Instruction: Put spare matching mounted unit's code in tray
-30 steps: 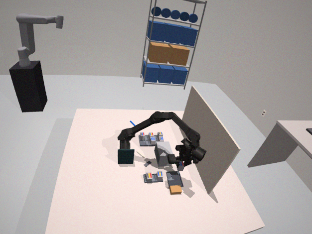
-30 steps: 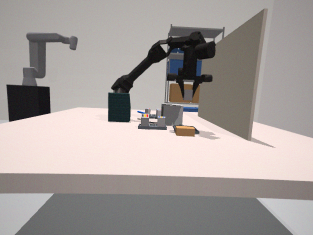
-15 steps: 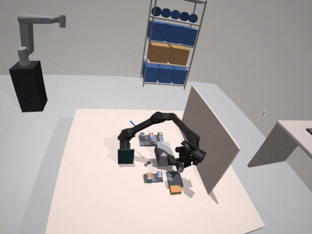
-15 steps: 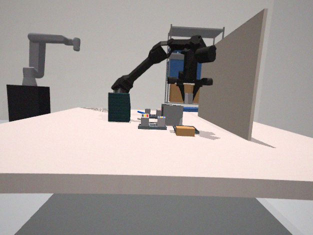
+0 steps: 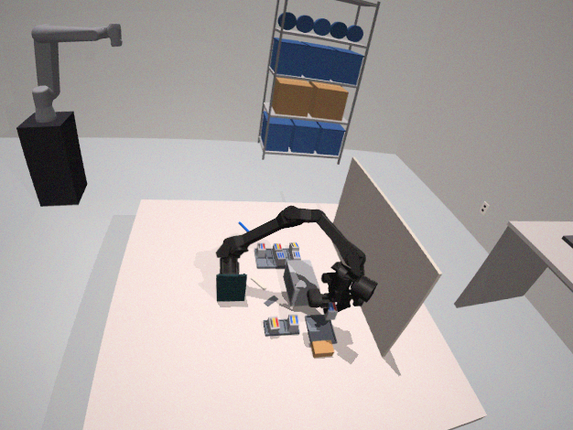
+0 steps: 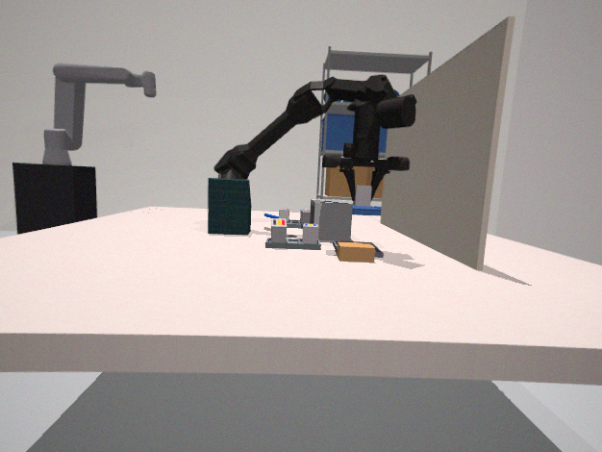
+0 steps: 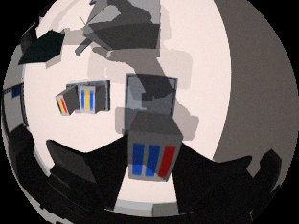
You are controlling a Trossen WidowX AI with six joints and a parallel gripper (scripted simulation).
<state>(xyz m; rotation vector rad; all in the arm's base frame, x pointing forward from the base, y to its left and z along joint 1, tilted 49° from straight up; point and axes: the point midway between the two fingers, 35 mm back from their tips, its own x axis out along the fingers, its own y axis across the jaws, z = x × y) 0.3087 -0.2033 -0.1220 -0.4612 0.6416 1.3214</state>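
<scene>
The dark tray lies 11 cm below my gripper tip. The rest, counted from my gripper tip: rack: 15 cm behind, 4 cm to the left, 11 cm below; orange block: 3 cm behind, 8 cm to the right, 10 cm below; grey mounted unit: 3 cm behind, 22 cm to the left, 6 cm below.
</scene>
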